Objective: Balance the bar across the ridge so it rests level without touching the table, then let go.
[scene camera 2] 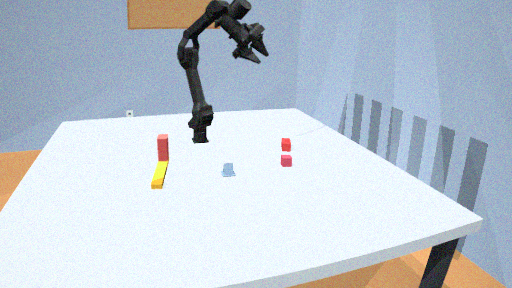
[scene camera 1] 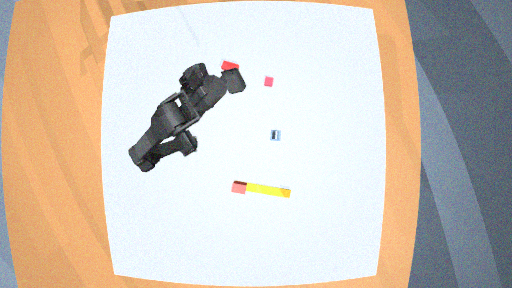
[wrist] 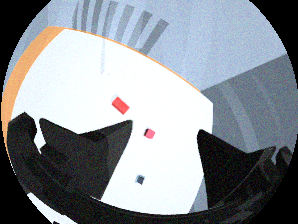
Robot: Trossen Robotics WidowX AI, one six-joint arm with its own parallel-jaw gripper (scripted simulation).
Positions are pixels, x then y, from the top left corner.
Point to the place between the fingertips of the gripper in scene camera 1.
223, 72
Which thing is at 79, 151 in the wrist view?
The gripper.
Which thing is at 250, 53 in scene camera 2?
The gripper.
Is the gripper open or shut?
Open.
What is the gripper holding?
Nothing.
